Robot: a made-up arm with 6 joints.
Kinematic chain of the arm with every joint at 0, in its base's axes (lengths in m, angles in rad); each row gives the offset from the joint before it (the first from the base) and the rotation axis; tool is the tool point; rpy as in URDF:
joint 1: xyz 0 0 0.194 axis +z
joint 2: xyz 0 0 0 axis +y
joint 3: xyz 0.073 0 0.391 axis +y
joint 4: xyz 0.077 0 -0.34 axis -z
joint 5: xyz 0 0 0 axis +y
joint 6: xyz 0.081 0 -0.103 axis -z
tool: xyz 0 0 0 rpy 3.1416 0 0
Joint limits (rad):
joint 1: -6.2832..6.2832
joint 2: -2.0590..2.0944
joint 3: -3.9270..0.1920
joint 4: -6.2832..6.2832
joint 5: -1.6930..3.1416
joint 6: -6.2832..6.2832
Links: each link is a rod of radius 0.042 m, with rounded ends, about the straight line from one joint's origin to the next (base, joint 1, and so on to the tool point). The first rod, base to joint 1, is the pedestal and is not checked.
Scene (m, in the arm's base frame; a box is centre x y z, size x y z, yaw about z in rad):
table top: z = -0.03
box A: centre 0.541 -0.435 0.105 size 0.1 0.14 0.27 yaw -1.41
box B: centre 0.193 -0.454 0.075 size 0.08 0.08 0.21 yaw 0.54
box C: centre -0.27 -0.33 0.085 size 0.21 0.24 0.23 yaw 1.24
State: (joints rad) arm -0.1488 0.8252 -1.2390 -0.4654 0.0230 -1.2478
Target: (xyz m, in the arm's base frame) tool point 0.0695 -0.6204 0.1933
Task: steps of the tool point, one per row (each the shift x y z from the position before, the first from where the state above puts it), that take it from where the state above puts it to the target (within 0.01 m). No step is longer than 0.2 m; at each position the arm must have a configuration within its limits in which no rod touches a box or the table.
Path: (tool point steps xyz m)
1: 0.0309 -0.0517 0.1405
2: -0.0153 -0.0437 0.1373
3: -0.0523 -0.0310 0.1195
4: -0.0768 -0.0184 0.0950
5: -0.0221 -0.1284 -0.0467
6: -0.0642 -0.1250 -0.0611
7: -0.1047 -0.1008 -0.0754
8: -0.1333 -0.0573 -0.0853
9: -0.1412 -0.0026 -0.0880

